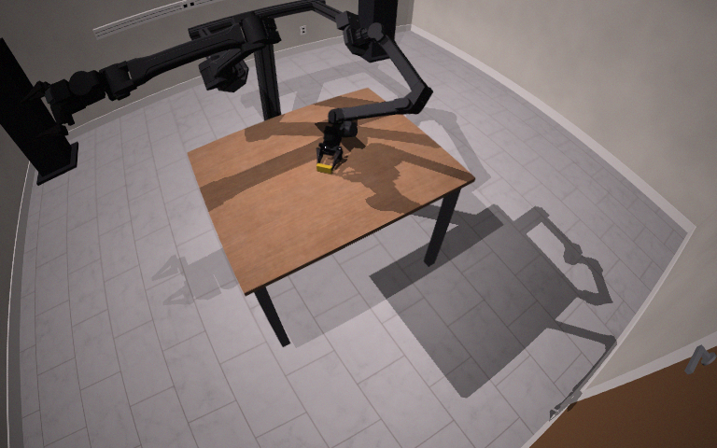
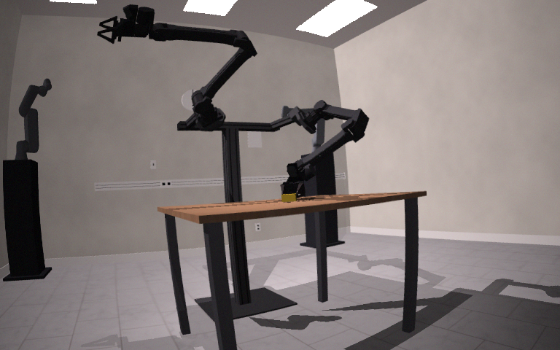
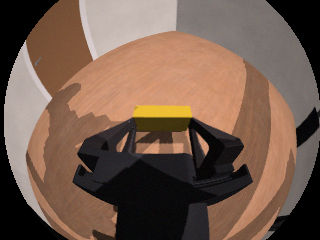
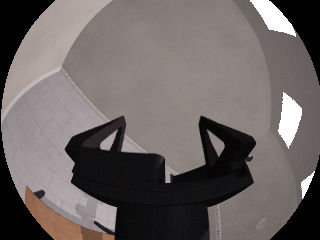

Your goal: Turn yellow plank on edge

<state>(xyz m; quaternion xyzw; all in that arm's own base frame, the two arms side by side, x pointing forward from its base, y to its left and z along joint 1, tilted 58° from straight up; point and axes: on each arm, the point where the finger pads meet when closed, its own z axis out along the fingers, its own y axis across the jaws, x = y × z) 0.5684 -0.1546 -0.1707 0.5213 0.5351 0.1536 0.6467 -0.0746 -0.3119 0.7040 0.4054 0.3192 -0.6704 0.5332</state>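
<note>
Right now the yellow plank is 10 mm ahead of my left hand, 10 mm to the right of it and 10 mm below it.
</note>
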